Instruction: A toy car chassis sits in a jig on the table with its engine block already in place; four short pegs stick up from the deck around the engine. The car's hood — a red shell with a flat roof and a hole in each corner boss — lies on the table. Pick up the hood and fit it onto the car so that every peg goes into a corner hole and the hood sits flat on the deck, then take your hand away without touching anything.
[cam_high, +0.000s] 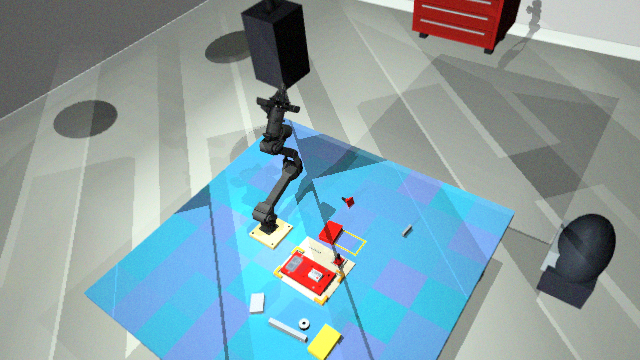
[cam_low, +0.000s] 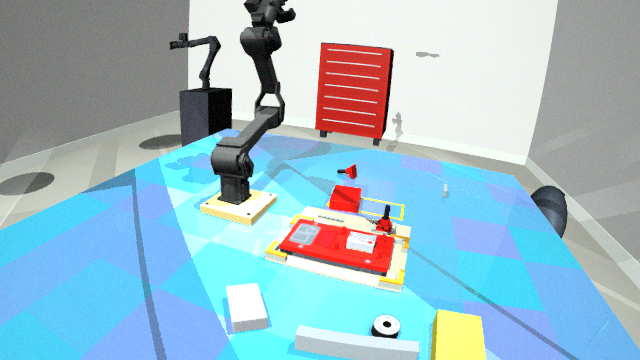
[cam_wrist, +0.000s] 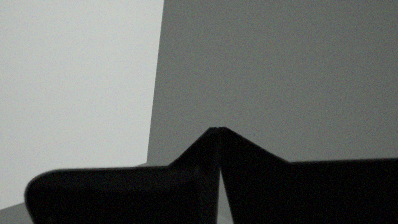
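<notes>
My gripper tip is now 29 cm short of the red hood, 15 cm to the left of it and 57 cm above it. The rest, counted from my gripper tip: engine block 38 cm ahead, 35 cm to the right, 56 cm below; then black wheel 47 cm ahead, 53 cm to the right, 58 cm below; then yellow block 57 cm ahead, 54 cm to the right, 57 cm below.
</notes>
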